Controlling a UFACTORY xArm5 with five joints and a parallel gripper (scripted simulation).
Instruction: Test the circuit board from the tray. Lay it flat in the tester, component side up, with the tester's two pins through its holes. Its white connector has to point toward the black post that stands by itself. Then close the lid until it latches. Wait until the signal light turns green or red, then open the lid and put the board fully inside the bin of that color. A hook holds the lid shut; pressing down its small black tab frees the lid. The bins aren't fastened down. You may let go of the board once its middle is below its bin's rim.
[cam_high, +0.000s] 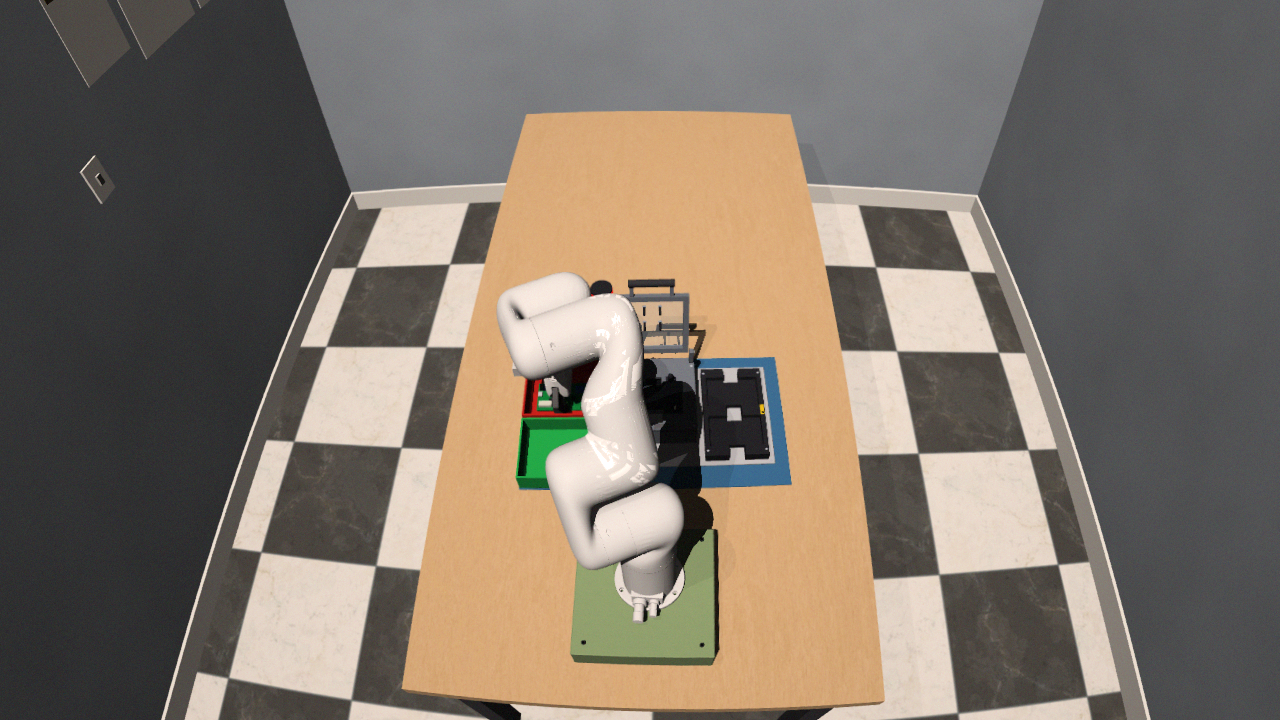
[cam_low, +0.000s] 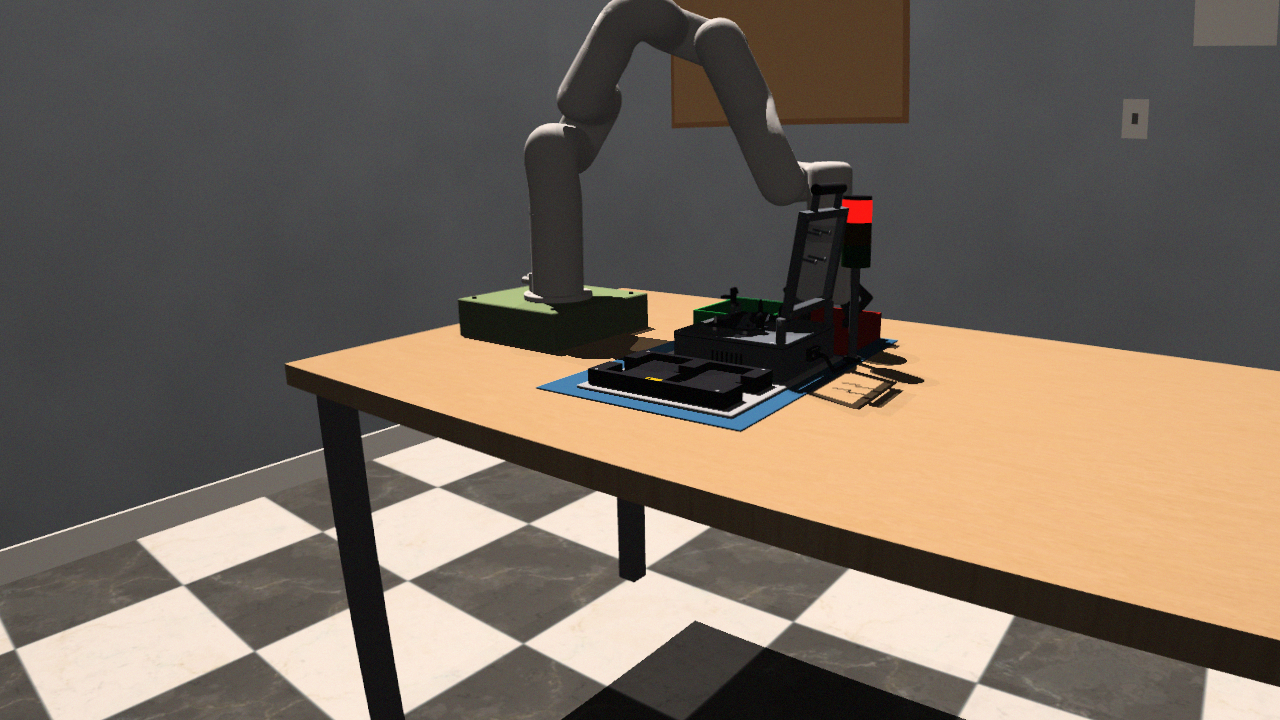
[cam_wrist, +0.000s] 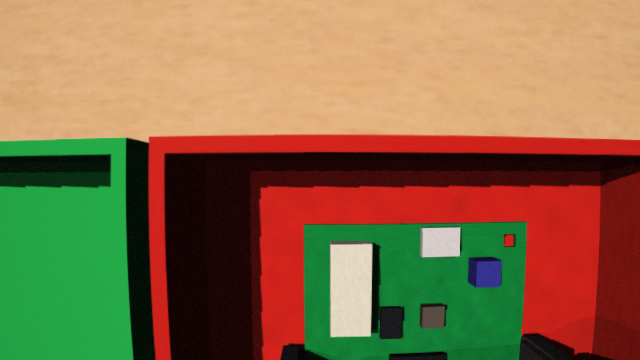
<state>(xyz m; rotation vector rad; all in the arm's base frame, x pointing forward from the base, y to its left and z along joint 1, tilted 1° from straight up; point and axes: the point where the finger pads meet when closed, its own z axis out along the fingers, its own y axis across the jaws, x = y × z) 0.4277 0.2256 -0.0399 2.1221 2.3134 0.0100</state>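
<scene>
The red bin is 10 mm below my hand. The rest, counted from my hand: green bin 150 mm behind, 10 mm to the right, 10 mm below; black tab 90 mm behind, 150 mm to the right, 70 mm above; green circuit board 10 mm below.
</scene>
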